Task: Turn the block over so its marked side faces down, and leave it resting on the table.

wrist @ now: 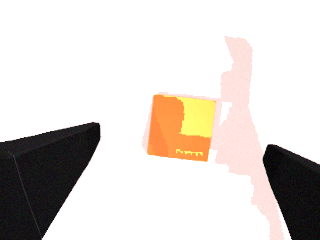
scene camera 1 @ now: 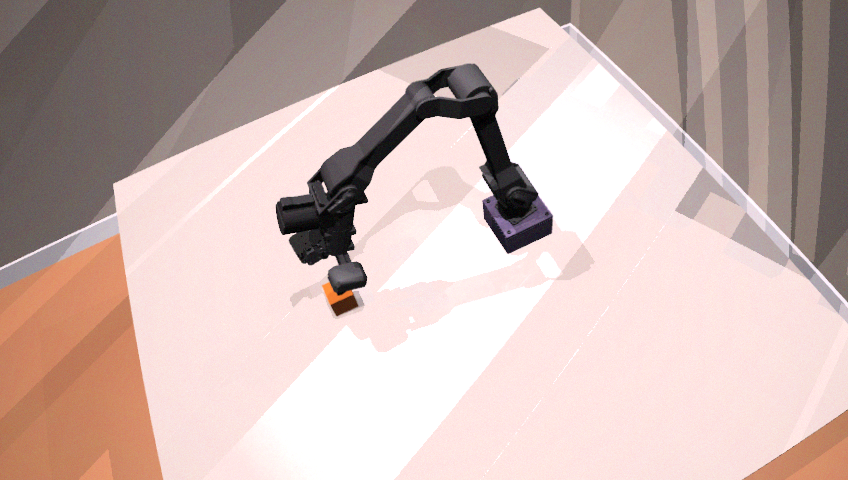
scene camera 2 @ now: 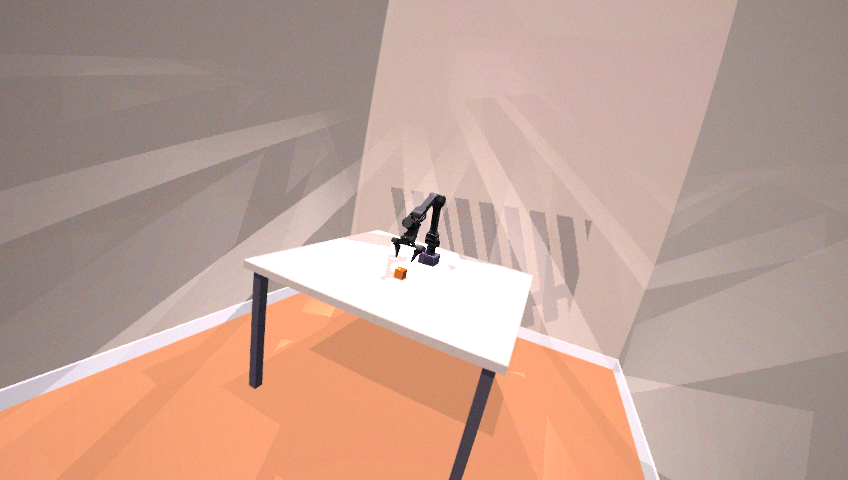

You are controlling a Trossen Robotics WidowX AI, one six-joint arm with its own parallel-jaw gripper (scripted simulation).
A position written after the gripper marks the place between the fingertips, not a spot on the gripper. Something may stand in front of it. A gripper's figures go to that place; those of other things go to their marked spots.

Labels:
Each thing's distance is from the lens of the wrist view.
gripper (wrist: 182, 141): 0.10 m
orange block (wrist: 181, 127): 0.15 m

